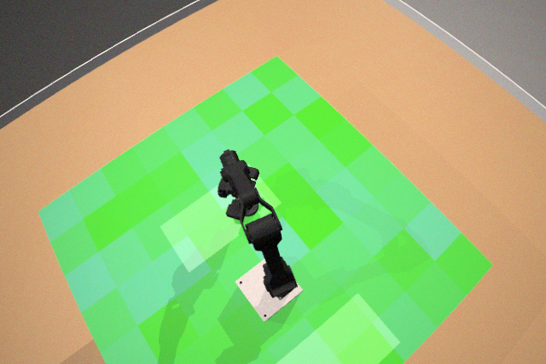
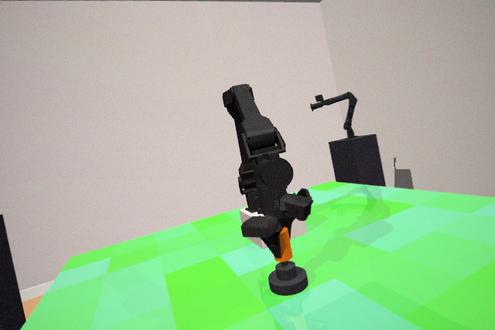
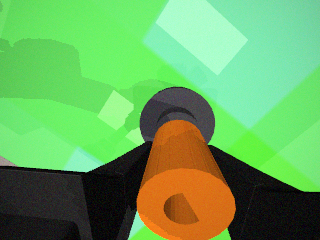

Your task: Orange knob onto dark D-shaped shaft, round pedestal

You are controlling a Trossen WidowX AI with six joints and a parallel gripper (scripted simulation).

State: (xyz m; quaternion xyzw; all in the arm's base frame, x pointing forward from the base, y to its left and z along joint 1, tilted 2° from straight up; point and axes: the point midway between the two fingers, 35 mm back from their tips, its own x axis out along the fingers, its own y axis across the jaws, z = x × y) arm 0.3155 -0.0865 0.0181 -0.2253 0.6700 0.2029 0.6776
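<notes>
The orange knob is 20 mm above my gripper tip. From my gripper tip the other things lie so: round pedestal (40 mm below).
</notes>
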